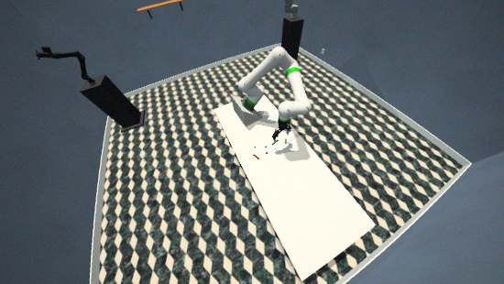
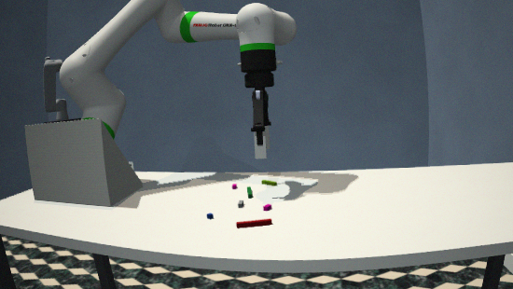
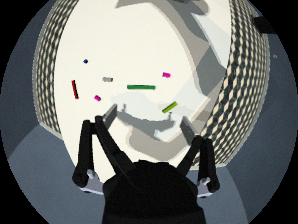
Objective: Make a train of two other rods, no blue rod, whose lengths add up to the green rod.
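My gripper is now 110 mm above the lime rod and 70 mm to the right of it. Also, from my hand: blue rod (240 mm to the right, 110 mm below, 60 mm behind); grey rod (140 mm to the right, 110 mm below, 20 mm behind); green rod (110 mm below, 40 mm to the right, 30 mm behind).
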